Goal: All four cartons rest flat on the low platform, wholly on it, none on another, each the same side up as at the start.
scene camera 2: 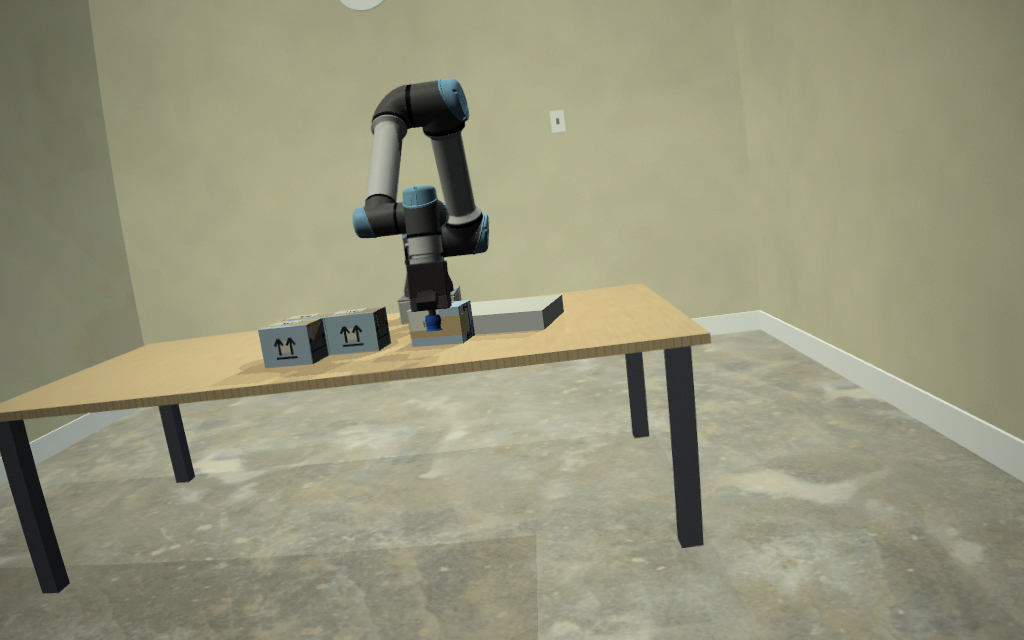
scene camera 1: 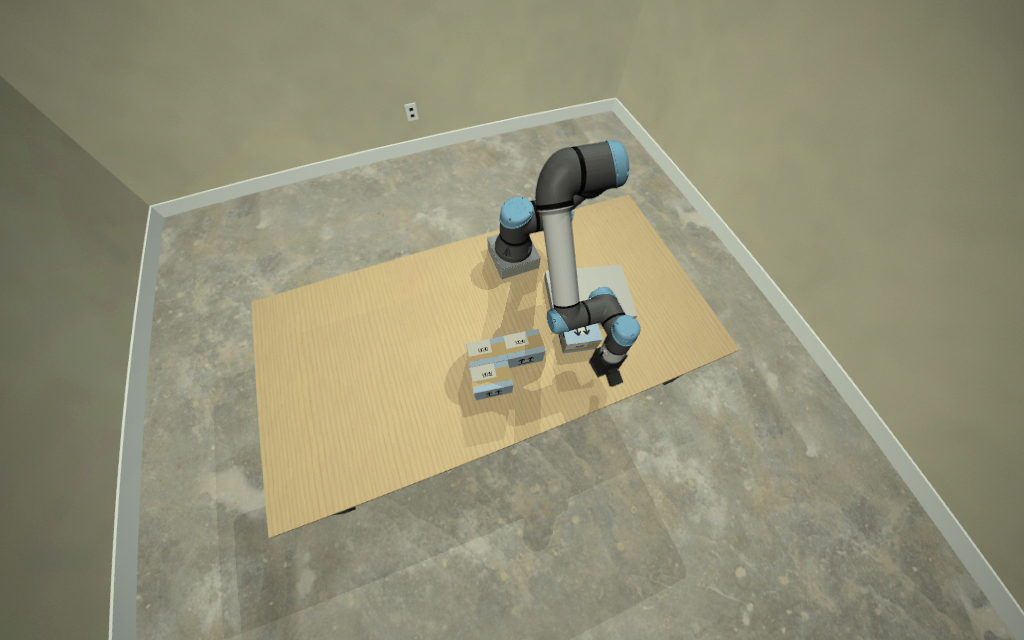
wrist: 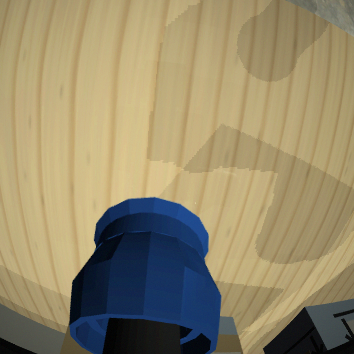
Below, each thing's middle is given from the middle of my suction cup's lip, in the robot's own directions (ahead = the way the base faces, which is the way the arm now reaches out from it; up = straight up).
My suction cup is 30 cm past the low grey platform (scene camera 2: 533, 313), 12 cm to the right of it and 4 cm above it.
